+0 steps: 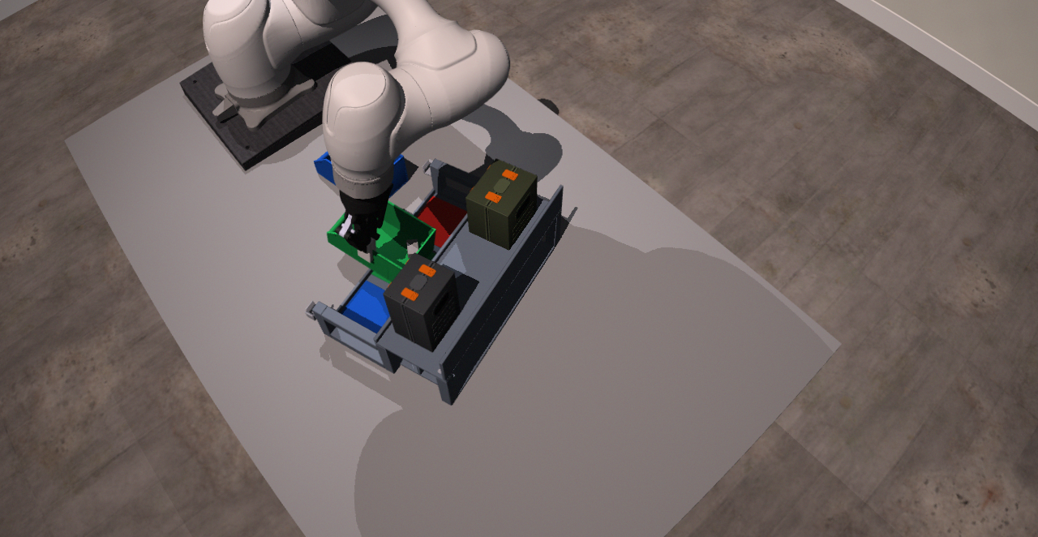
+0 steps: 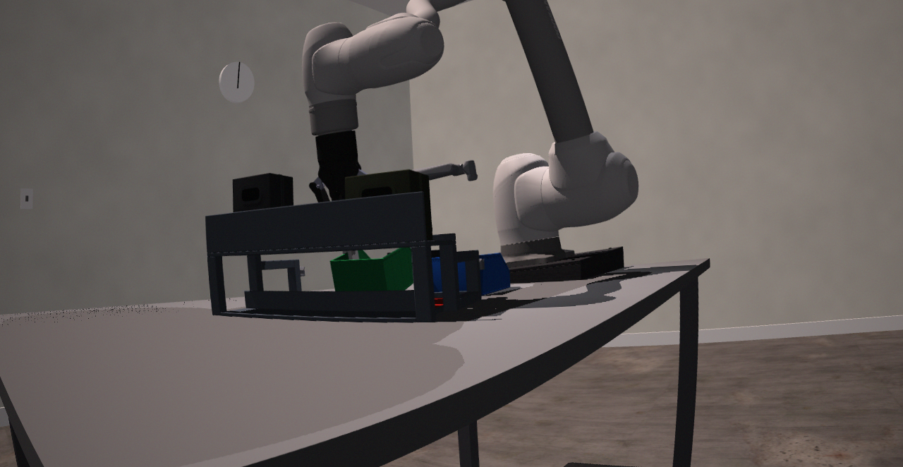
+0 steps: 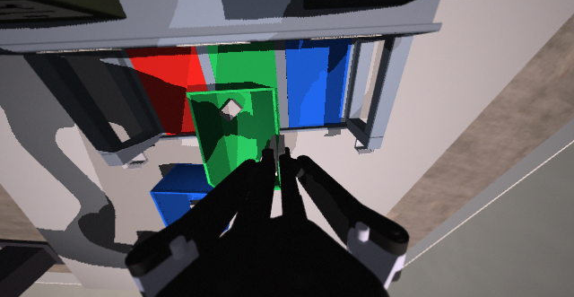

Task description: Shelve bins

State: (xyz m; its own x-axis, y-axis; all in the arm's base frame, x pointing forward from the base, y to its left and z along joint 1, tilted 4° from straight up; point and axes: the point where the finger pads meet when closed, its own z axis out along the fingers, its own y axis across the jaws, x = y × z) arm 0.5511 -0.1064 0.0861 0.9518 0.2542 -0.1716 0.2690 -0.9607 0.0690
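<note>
Right now the green bin is 20 mm behind my hand, 40 mm to the left of it and 40 mm below it. The rest, counted from my hand: olive case: 130 mm ahead, 200 mm to the left, 50 mm above; then black case: 190 mm ahead, 20 mm to the right, 70 mm above; then blue bin: 210 mm behind, 130 mm to the left, 60 mm below.
</note>
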